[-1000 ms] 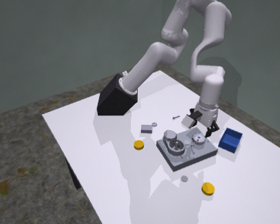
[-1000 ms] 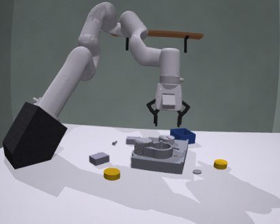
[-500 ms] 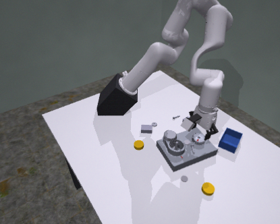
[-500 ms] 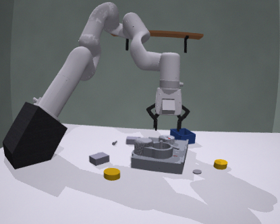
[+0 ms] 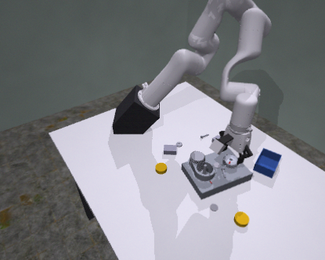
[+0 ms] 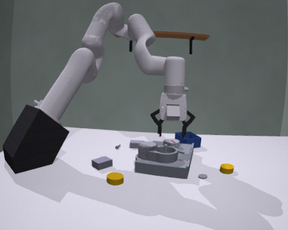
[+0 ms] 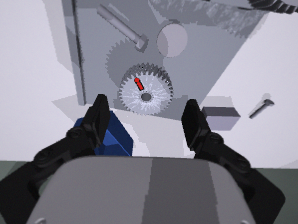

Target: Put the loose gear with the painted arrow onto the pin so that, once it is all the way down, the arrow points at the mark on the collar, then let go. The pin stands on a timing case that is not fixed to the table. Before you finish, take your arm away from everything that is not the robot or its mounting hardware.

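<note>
The grey gear lies 40 mm below my hand. From my hand the other things lie so: screw 220 mm behind, 80 mm below, 20 mm to the left; blue bin 160 mm to the left, 80 mm below, 60 mm ahead; grey disc 170 mm to the right, 120 mm ahead, 90 mm below.
</note>
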